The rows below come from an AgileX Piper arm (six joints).
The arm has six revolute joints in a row. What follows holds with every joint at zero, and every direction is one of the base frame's.
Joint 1 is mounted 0.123 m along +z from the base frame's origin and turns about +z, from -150 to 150 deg.
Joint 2 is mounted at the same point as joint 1 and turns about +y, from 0 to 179.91 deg.
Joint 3 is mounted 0.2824 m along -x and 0.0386 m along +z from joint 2 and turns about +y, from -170 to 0 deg.
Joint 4 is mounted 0.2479 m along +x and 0.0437 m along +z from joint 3 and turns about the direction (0.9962, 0, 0.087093), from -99.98 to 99.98 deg.
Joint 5 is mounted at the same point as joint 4 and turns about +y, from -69.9 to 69.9 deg.
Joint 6 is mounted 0.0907 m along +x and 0.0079 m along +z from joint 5 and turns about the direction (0.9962, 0, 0.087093), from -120 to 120 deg.
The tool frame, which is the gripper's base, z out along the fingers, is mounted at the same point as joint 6; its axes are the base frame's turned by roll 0, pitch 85.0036 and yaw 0 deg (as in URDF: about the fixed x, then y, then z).
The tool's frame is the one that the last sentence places.
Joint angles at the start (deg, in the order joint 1, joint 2, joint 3, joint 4, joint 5, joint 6): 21.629 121.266 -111.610 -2.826 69.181 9.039
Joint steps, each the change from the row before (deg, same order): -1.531 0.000 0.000 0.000 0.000 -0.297; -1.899 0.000 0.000 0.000 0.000 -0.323; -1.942 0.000 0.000 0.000 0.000 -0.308; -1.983 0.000 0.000 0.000 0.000 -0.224; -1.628 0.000 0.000 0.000 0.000 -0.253; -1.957 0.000 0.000 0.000 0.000 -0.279; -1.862 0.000 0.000 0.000 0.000 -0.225; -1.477 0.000 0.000 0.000 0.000 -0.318; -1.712 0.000 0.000 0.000 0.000 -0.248; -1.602 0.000 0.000 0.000 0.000 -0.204; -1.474 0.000 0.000 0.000 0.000 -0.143; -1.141 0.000 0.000 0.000 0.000 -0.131; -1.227 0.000 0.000 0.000 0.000 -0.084; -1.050 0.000 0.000 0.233 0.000 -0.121; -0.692 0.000 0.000 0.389 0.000 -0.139
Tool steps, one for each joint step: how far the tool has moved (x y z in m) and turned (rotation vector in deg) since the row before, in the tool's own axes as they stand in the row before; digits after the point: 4 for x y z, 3 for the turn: -0.0014 -0.0121 0.0005 0.432 0.009 1.172; -0.0017 -0.0150 0.0006 0.536 0.014 1.499; -0.0016 -0.0154 0.0006 0.548 0.017 1.555; -0.0016 -0.0157 0.0006 0.559 0.020 1.678; -0.0013 -0.0129 0.0005 0.459 0.018 1.309; -0.0014 -0.0155 0.0006 0.552 0.024 1.598; -0.0013 -0.0148 0.0006 0.525 0.026 1.561; -0.0010 -0.0117 0.0005 0.416 0.022 1.099; -0.0011 -0.0136 0.0005 0.482 0.028 1.394; -0.0010 -0.0127 0.0005 0.451 0.028 1.333; -0.0008 -0.0117 0.0005 0.415 0.027 1.271; -0.0007 -0.0091 0.0004 0.321 0.022 0.964; -0.0007 -0.0097 0.0004 0.345 0.024 1.093; -0.0006 -0.0080 0.0003 0.079 0.042 0.969; -0.0003 -0.0049 0.0002 -0.167 0.046 0.663
